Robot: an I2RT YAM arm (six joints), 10 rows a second.
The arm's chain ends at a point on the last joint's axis. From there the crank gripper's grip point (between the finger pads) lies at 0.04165 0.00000 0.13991 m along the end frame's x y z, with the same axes.
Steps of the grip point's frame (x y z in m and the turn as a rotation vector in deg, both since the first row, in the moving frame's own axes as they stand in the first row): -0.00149 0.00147 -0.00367 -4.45 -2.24 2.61; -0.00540 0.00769 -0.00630 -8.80 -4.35 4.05; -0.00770 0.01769 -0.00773 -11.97 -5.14 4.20; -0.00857 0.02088 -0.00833 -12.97 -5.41 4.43; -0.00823 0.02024 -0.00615 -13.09 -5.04 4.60
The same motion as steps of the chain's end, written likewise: 0.00429 -0.01121 -0.00469 -4.45 -2.24 2.61; 0.00614 -0.01647 -0.00717 -8.80 -4.35 4.05; 0.00608 -0.01422 -0.00751 -11.97 -5.14 4.20; 0.00602 -0.01356 -0.00767 -12.97 -5.41 4.43; 0.00551 -0.01460 -0.00522 -13.09 -5.04 4.60
